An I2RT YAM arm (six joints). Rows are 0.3 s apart.
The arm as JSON. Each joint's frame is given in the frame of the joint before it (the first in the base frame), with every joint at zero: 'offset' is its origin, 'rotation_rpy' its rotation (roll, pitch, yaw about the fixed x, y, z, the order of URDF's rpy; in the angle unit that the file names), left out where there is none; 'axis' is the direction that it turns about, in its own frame. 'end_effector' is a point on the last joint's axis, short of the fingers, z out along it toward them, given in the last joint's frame.
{
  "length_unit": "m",
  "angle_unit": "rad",
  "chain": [
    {
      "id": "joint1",
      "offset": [
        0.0,
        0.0,
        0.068
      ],
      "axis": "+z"
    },
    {
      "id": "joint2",
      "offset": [
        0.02,
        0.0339,
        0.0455
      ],
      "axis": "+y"
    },
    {
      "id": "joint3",
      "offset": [
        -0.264,
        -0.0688,
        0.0
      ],
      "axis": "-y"
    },
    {
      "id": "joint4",
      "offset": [
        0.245,
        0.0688,
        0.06
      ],
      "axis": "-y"
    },
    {
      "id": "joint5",
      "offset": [
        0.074,
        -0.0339,
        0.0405
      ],
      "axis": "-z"
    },
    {
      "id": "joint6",
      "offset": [
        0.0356,
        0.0,
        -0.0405
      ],
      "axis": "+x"
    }
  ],
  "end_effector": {
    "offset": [
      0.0,
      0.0,
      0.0
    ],
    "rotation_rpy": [
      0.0,
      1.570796,
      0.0
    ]
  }
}
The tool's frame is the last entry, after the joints.
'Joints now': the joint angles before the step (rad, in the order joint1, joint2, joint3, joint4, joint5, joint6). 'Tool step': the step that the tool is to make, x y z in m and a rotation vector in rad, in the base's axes. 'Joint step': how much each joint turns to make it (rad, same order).
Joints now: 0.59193 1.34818 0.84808 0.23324 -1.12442 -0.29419
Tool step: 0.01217 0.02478 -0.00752 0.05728 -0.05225 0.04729
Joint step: 0.04315 0.11827 0.02635 0.20030 -0.00760 0.03617
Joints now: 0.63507 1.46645 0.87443 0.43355 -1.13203 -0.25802
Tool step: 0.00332 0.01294 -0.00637 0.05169 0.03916 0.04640
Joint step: 0.02451 0.07356 -0.01229 0.22438 -0.02767 0.15205
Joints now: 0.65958 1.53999 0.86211 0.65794 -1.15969 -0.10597
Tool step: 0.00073 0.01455 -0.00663 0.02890 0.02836 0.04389
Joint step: 0.03219 0.07061 0.00615 0.15489 -0.01070 0.10281
